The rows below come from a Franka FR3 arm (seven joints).
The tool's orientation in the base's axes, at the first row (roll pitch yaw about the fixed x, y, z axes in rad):
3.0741 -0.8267 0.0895
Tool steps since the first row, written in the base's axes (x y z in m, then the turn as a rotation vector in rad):
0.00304 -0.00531 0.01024 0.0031 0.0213 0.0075
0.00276 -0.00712 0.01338 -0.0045 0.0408 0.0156
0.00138 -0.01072 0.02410 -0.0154 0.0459 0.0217
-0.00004 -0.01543 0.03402 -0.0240 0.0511 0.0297
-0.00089 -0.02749 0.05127 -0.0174 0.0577 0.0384
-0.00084 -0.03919 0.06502 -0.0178 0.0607 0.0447
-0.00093 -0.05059 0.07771 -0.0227 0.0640 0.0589
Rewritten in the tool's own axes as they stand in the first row. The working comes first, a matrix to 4 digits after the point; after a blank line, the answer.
The tool's axes in the first row as the columns of a matrix, in the base's axes (used below as rounded here):
0.6746 0.0398 0.7371
0.0605 -0.9982 -0.0016
0.7357 0.0457 -0.6758

0.00926 0.00589 -0.00467 0.0089 -0.0208 -0.0028
0.01127 0.00783 -0.00700 0.0109 -0.0402 -0.0139
0.01801 0.01186 -0.01525 0.0084 -0.0454 -0.0261
0.02407 0.01696 -0.02300 0.0088 -0.0506 -0.0378
0.03546 0.02975 -0.03526 0.0200 -0.0565 -0.0389
0.04490 0.04206 -0.04450 0.0246 -0.0593 -0.0434
0.05348 0.05401 -0.05312 0.0319 -0.0621 -0.0566

